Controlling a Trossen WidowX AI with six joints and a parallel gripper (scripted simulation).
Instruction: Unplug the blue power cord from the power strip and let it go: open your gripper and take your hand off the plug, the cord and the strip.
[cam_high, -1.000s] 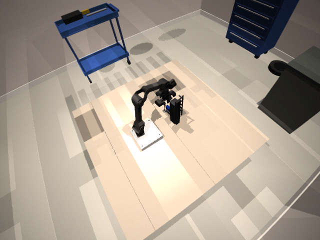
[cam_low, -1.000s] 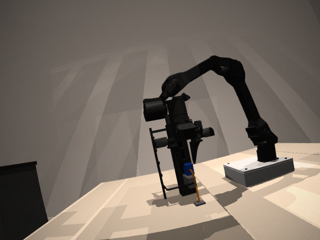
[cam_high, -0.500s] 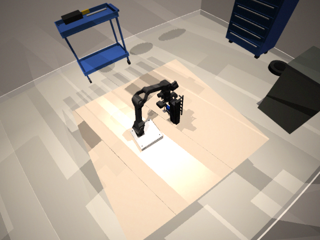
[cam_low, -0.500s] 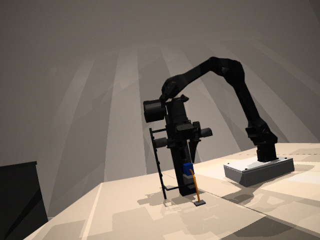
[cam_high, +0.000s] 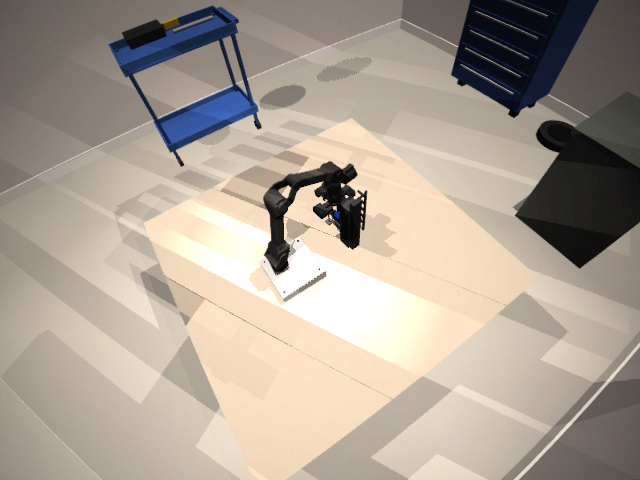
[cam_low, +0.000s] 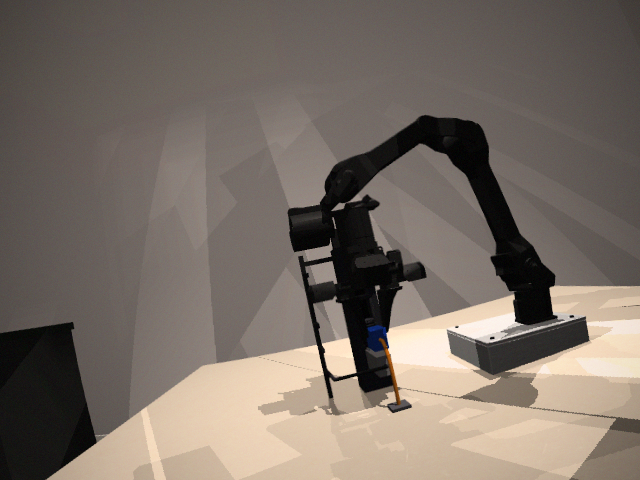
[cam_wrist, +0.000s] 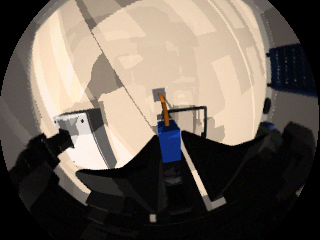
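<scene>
Right now the blue plug is 30 mm to the right of my gripper tip and 10 mm ahead of it. The rest, counted from my gripper tip: grey foot (110 mm below, 50 mm to the left, 10 mm behind).
</scene>
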